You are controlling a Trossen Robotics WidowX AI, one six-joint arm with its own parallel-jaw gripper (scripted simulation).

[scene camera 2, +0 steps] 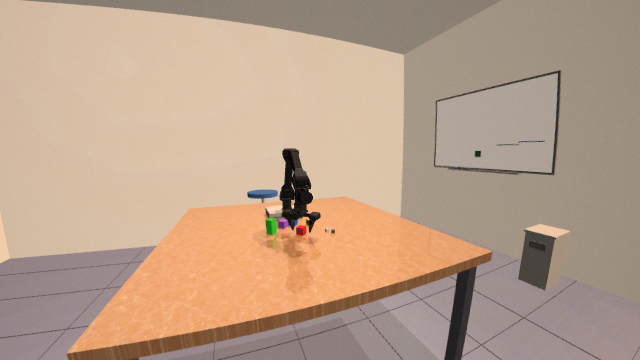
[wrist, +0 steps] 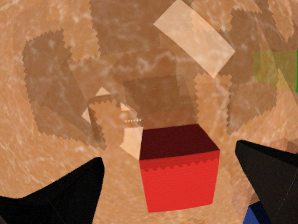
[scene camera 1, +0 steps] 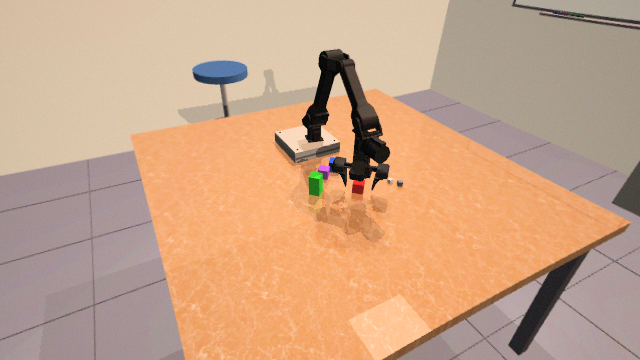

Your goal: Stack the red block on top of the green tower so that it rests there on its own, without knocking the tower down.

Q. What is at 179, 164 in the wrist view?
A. A red block.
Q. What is my gripper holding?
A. Nothing.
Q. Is my gripper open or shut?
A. Open.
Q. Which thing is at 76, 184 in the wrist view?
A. My gripper.
